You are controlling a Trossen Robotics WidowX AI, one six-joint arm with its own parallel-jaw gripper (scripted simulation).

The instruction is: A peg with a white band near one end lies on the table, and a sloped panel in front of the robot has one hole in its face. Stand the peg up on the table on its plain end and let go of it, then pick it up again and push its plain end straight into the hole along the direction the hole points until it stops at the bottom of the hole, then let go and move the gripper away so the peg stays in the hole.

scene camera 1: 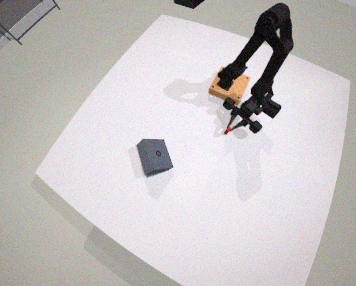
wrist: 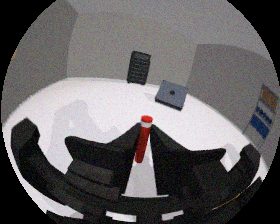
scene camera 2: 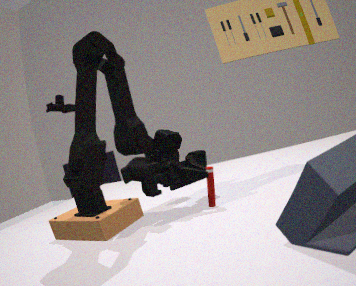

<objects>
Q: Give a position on a grey sloped panel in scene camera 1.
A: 147, 148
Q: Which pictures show the gripper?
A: Scene camera 1, the wrist view and scene camera 2: all of them.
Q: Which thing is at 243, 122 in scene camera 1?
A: The gripper.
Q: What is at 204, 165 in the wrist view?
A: The gripper.
</objects>
